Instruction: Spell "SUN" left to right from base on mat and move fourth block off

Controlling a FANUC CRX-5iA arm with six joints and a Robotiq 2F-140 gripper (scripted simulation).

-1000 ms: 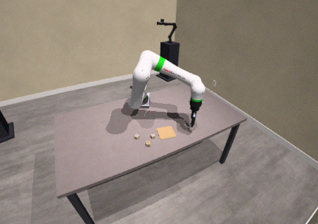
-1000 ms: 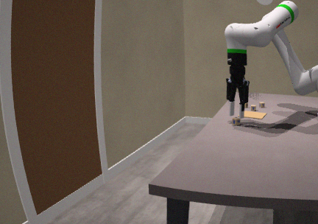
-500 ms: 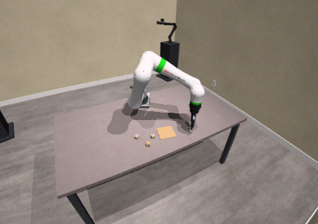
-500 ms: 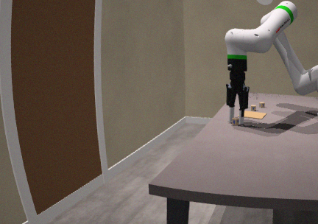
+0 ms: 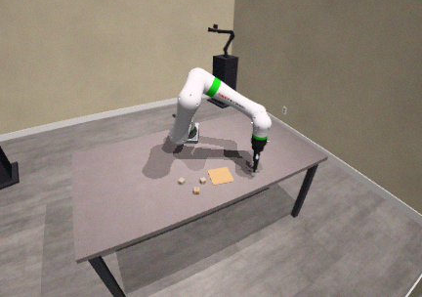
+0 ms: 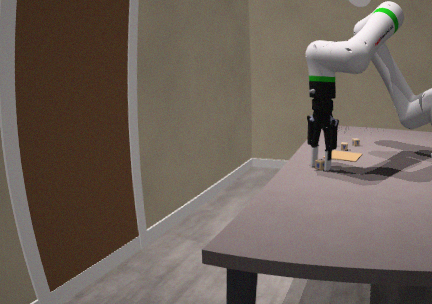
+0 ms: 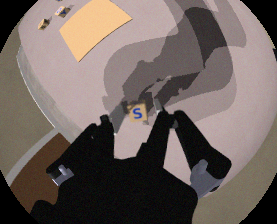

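Now: the tan mat 19 cm to the right of my hand, 12 cm behind it and 3 cm below it. The rest, counted from my hand: tan letter block 40 cm to the right, 9 cm behind, 2 cm below.
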